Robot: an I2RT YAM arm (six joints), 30 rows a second.
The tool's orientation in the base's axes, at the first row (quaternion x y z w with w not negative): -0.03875 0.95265 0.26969 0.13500
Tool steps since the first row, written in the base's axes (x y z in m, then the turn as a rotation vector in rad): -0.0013 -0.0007 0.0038 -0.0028 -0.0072 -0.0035; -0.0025 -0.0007 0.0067 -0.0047 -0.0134 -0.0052; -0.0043 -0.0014 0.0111 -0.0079 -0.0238 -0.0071; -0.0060 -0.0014 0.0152 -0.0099 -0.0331 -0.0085; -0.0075 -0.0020 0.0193 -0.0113 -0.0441 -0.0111; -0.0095 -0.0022 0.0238 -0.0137 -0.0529 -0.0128; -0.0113 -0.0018 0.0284 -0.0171 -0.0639 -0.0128; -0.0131 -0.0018 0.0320 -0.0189 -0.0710 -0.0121
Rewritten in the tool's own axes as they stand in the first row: 0.0002 0.0015 -0.0038 0.0037 -0.0075 -0.0016; 0.0005 0.0031 -0.0064 0.0060 -0.0133 -0.0039; 0.0010 0.0050 -0.0108 0.0096 -0.0227 -0.0085; 0.0015 0.0073 -0.0146 0.0119 -0.0310 -0.0127; 0.0018 0.0091 -0.0186 0.0140 -0.0415 -0.0167; 0.0025 0.0115 -0.0229 0.0168 -0.0495 -0.0205; 0.0030 0.0144 -0.0268 0.0201 -0.0583 -0.0271; 0.0037 0.0165 -0.0302 0.0216 -0.0638 -0.0318
